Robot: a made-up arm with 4 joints.
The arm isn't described. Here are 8 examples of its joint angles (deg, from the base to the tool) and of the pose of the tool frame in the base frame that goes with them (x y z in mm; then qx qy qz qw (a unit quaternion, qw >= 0)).
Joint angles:
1: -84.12 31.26 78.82 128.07
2: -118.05 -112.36 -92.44 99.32
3: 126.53 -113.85 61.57 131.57
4: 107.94 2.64 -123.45 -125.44
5: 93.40 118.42 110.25 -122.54
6: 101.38 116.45 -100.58 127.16
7: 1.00 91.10 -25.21 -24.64
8: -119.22 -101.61 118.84 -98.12
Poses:
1: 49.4 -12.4 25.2 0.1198 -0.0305 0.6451 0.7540
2: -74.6 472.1 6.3 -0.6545 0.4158 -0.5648 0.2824
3: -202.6 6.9 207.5 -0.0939 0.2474 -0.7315 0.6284
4: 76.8 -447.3 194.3 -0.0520 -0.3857 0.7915 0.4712
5: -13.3 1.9 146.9 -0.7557 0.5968 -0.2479 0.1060
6: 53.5 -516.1 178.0 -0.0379 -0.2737 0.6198 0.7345
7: -163.3 291.9 494.1 0.0125 0.3036 -0.6454 0.7008
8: -159.7 -59.3 47.9 -0.5182 -0.4627 0.4872 0.5292
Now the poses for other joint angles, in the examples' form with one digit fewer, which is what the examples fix.
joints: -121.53 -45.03 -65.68 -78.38
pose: -131 379 -160 0.729 -0.584 -0.115 0.339
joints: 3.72 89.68 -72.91 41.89
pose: -154 251 590 0.607 0.213 -0.674 0.363
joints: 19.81 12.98 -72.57 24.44
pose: -277 -110 569 0.364 0.584 -0.115 0.717
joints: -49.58 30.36 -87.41 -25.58
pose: -138 375 440 -0.282 0.613 -0.324 0.663
